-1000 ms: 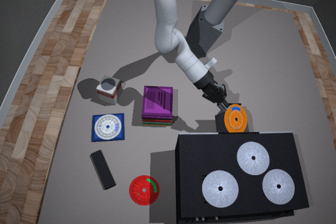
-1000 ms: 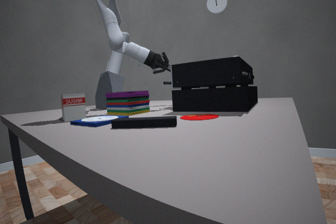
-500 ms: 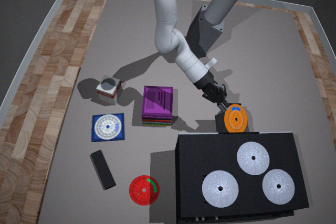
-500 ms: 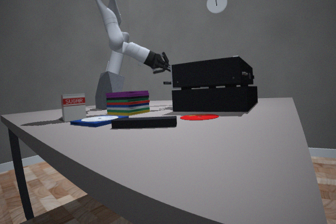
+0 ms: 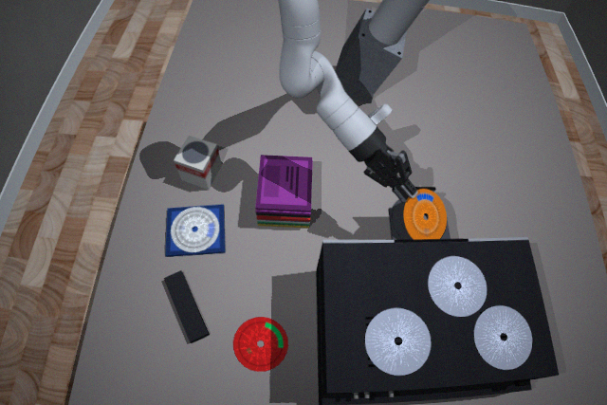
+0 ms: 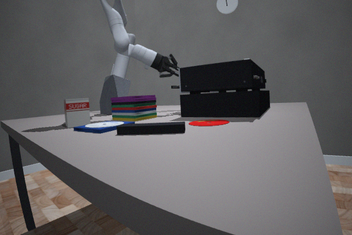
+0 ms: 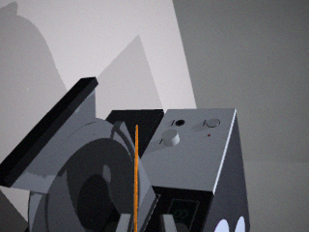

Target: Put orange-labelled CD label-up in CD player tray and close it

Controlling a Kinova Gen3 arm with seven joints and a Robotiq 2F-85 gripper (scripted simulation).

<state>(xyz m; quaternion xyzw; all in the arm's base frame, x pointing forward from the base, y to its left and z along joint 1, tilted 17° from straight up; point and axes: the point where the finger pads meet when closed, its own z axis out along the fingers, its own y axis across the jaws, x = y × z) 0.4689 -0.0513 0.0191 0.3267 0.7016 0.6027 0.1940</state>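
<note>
My hand is 5 cm to the right of the orange-labelled CD, 4 cm short of it and 4 cm above it. Also, from my hand: black box 26 cm ahead, 16 cm below, 2 cm to the left; then sugar box 46 cm to the right, 19 cm behind, 16 cm below; then purple case 24 cm to the right, 12 cm below, 10 cm behind.
</note>
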